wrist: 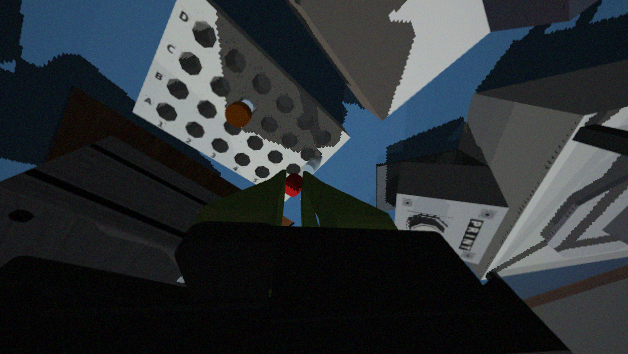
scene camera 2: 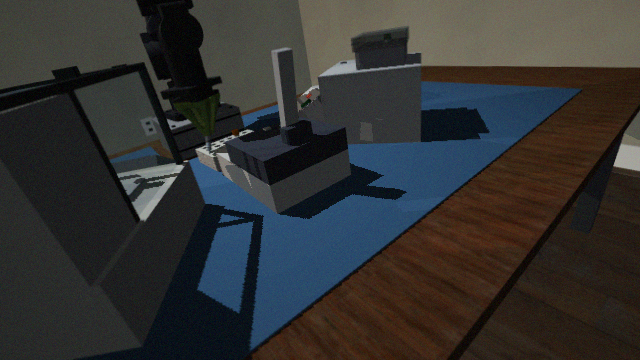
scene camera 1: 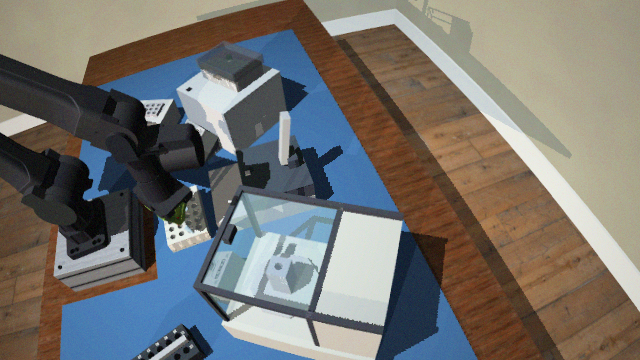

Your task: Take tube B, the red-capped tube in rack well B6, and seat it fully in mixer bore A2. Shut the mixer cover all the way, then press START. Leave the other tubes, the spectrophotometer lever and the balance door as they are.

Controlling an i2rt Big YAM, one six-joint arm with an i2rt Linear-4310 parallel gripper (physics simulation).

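Frame: origin at the arm's base, x ahead, y left, z up, level; metres.
Seen in the pictures: gripper, fingertip midpoint: (wrist: 294, 178) (scene camera 2: 209, 134) (scene camera 1: 179, 221); arm's base, link origin: (wrist: 110, 298) (scene camera 1: 88, 229).
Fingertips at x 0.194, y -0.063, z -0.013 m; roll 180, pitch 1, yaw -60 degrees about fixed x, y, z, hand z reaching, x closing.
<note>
Offsets run from my fingertips to a thing's top centre. "spot": to the spot under its first point.
My gripper (scene camera 1: 176, 214) (scene camera 2: 204, 129) (wrist: 294, 178), with green fingers, is shut on tube B. Its red cap {0.002 m back, 0.001 m right, 0.012 m up} (wrist: 293, 185) shows between the fingertips in the wrist view. The clear tube body {0.005 m ahead, 0.008 m right, 0.012 m up} (scene camera 2: 208, 143) hangs straight down, its tip just above the column-6 end of the white tube rack {0.003 m ahead, 0.041 m left, 0.031 m down} (scene camera 1: 190, 239) (scene camera 2: 210, 156) (wrist: 177, 33). An orange-capped tube {0.013 m ahead, 0.050 m left, 0.006 m down} (wrist: 238, 114) (scene camera 2: 234, 131) stands in the rack's middle. The mixer {0.161 m ahead, 0.265 m left, 0.129 m up} (scene camera 1: 250, 111) (scene camera 2: 371, 103), a white box with a grey cover {0.212 m ahead, 0.290 m left, 0.129 m up} (scene camera 1: 230, 62) (scene camera 2: 380, 44) on top, stands at the far end of the blue mat. Its bores are hidden.
The spectrophotometer {spot: 0.197 m ahead, 0.012 m left, 0.019 m up} (scene camera 1: 268, 172) (scene camera 2: 286, 161), with its white lever {0.243 m ahead, 0.018 m left, 0.140 m up} (scene camera 1: 284, 136) (scene camera 2: 285, 87) upright, stands between rack and mixer. The glass-walled balance {0.135 m ahead, 0.217 m right, 0.162 m up} (scene camera 1: 360, 255) (scene camera 2: 66, 178) is close beside the rack. The arm base (scene camera 1: 98, 259) is on the rack's other side. A black rack {0.110 m back, 0.237 m right, 0.013 m down} (scene camera 1: 172, 346) lies at the front edge.
</note>
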